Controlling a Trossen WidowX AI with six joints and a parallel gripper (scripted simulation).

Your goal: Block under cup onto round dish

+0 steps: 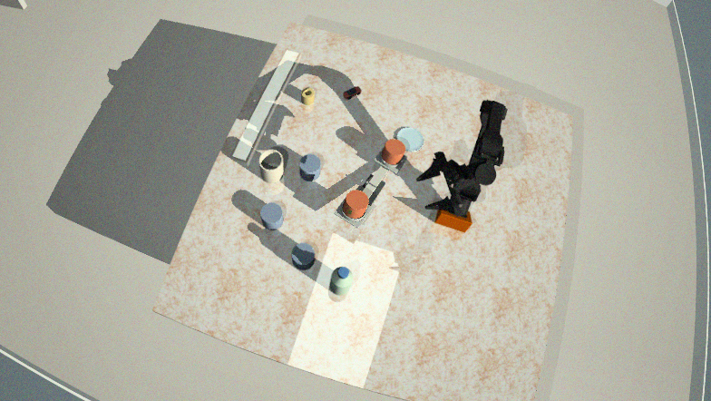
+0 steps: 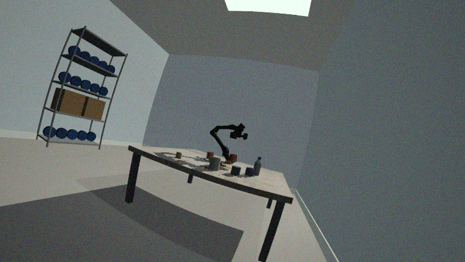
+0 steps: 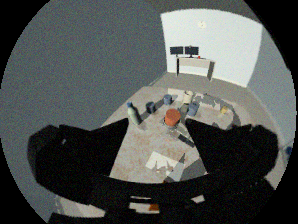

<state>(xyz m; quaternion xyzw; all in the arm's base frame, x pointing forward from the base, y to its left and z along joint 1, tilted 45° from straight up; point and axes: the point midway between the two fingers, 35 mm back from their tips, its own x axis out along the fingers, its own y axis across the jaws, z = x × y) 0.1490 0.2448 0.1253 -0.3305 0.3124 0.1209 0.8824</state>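
Now: gripper tip 90 mm short of the pale green block, 240 mm to the left of it and 250 mm above it. From my gripper tip the other things lie so: red toy car: 300 mm ahead, 480 mm to the right, 280 mm below; then pale blue round dish: 40 mm ahead, 350 mm to the right, 290 mm below; then cream cup: 470 mm ahead, 70 mm to the right, 250 mm below.
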